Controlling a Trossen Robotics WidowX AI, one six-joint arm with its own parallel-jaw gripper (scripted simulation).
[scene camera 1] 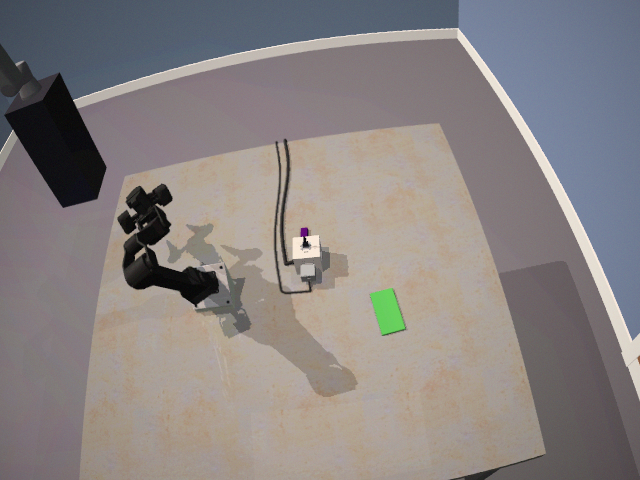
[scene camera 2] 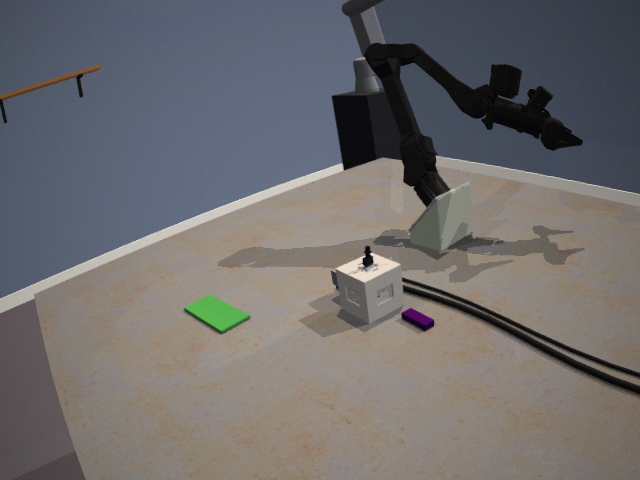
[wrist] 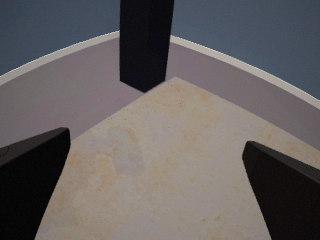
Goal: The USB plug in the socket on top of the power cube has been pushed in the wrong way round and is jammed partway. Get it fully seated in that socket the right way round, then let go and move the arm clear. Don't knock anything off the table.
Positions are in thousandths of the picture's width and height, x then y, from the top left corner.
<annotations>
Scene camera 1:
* my gripper: 215, 424
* flat green pad: 607, 657
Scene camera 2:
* my gripper: 901, 286
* flat green pad: 345, 659
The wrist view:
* my gripper: 502, 602
</annotations>
